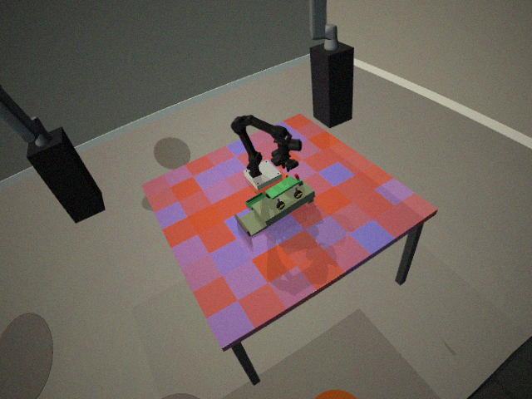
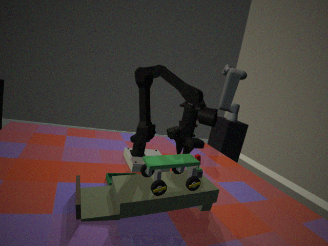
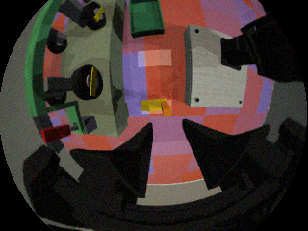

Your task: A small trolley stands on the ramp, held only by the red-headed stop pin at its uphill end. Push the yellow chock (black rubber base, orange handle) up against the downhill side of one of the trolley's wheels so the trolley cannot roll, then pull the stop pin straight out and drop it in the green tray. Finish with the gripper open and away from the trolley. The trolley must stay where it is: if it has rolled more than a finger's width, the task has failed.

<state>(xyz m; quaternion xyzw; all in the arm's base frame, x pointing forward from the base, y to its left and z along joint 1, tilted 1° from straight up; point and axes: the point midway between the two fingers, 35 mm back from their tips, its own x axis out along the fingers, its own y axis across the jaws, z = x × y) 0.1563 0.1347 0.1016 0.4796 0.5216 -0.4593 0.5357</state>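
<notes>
Right now the yellow chock is 20 mm ahead of my gripper tip and 80 mm below it. Round my gripper tip: dark end board 170 mm ahead, 380 mm to the right, 70 mm below; then red-headed stop pin 140 mm ahead, 30 mm above; then green tray 40 mm ahead, 230 mm to the right, 110 mm below.
</notes>
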